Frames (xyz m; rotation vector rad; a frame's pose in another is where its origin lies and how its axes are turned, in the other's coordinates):
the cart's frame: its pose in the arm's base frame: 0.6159 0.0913 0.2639 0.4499 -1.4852 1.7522
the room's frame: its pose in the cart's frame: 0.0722 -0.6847 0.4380 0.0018 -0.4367 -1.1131
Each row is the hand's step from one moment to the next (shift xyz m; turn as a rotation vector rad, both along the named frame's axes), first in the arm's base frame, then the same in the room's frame.
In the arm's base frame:
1: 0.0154 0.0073 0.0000 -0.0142 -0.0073 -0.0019
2: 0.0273 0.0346 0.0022 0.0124 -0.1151 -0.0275
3: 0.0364 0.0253 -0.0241 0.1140 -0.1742 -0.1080
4: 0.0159 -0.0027 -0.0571 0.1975 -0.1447 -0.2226
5: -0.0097 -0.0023 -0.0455 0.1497 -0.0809 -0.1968
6: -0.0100 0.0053 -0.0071 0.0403 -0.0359 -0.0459
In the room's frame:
1: 0.0039 -0.0138 -0.0093 -0.0052 0.0120 0.0094
2: 0.0049 -0.0220 -0.0380 0.0005 -0.0302 0.1151
3: -0.0145 -0.0406 -0.0262 -0.0279 -0.1581 0.1710
4: -0.0467 -0.0355 0.0089 -0.1105 -0.2747 0.1476
5: -0.0448 -0.0075 0.0103 -0.1150 -0.2162 0.0879
6: -0.0109 0.0071 -0.0028 -0.0218 -0.0567 0.0364

